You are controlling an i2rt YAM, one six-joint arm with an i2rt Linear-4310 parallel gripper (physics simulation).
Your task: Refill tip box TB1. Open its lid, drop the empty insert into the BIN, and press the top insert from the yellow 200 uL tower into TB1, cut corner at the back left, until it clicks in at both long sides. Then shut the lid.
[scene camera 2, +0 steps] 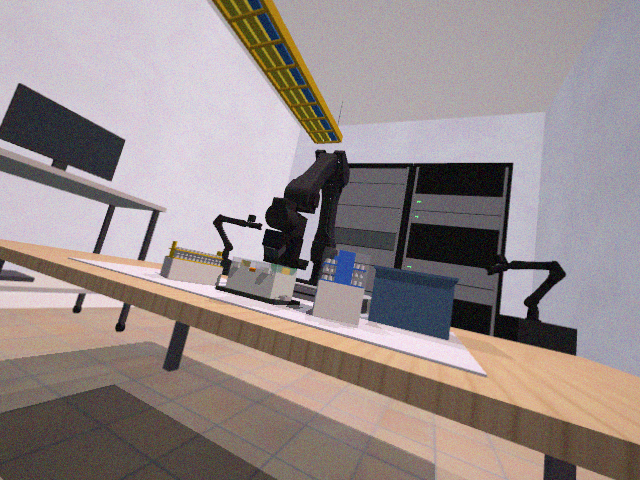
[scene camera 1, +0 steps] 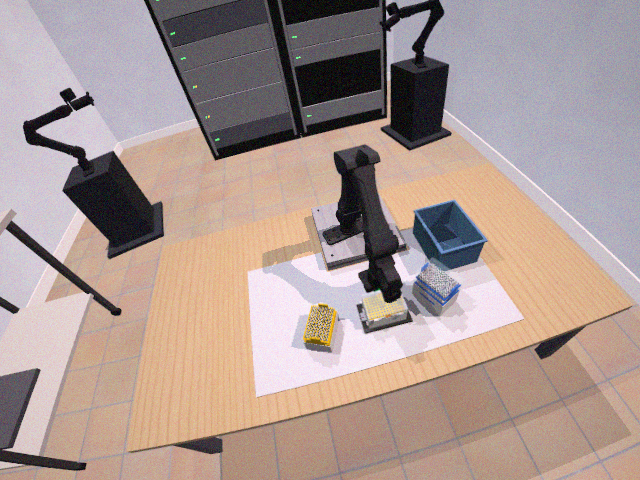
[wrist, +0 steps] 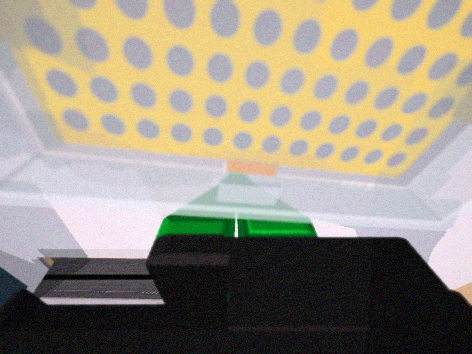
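Note:
My gripper (scene camera 1: 379,292) (scene camera 2: 284,268) (wrist: 236,176) is shut and empty, at the robot-side long edge of tip box TB1 (scene camera 1: 386,321) (scene camera 2: 258,283). In the wrist view its green fingertips show through the clear lid (wrist: 125,201), whose rim lies across them. I cannot tell whether the lid is slightly raised. The yellow empty insert (scene camera 1: 381,305) (wrist: 235,90) is inside TB1, under the lid. An orange mark (wrist: 251,167) shows at its near edge. The yellow tower (scene camera 1: 320,325) (scene camera 2: 192,267) stands left of TB1, with a tip-filled insert on top. The blue BIN (scene camera 1: 461,257) (scene camera 2: 410,304) stands at the right.
A blue tower (scene camera 1: 435,294) (scene camera 2: 338,299) stands between TB1 and the BIN, close to the gripper. TB1 sits in a dark holder (scene camera 1: 373,329) (scene camera 2: 245,297) on the white mat (scene camera 1: 279,361). The arm's base plate (scene camera 1: 356,256) is behind the mat.

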